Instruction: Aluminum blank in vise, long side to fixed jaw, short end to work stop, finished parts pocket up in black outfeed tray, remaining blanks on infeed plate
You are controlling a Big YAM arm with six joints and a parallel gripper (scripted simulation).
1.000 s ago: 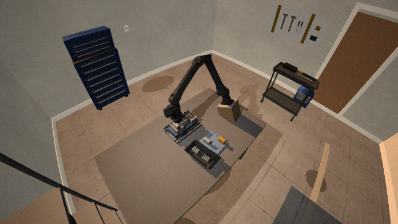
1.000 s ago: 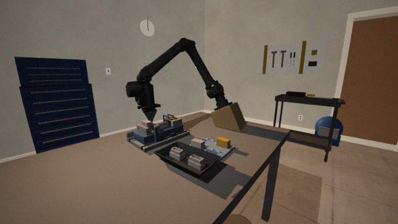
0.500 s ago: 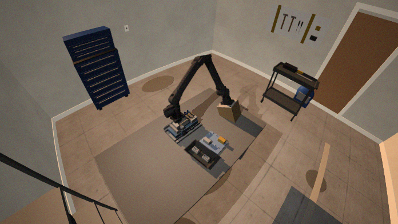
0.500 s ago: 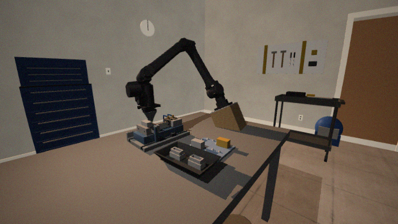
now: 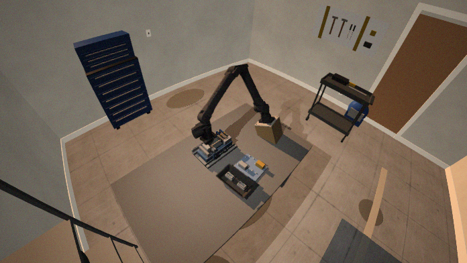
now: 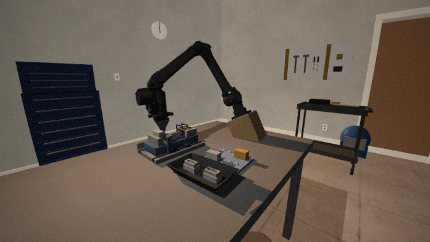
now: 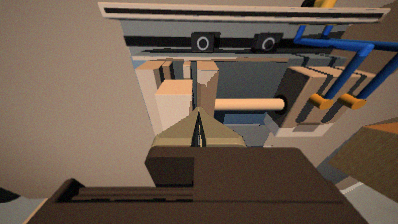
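The vise is 5 cm behind my hand, 1 cm to the left of it and 7 cm below it. Also, from my hand: yellow brass blank (15 cm behind, 36 cm to the left, 8 cm below).
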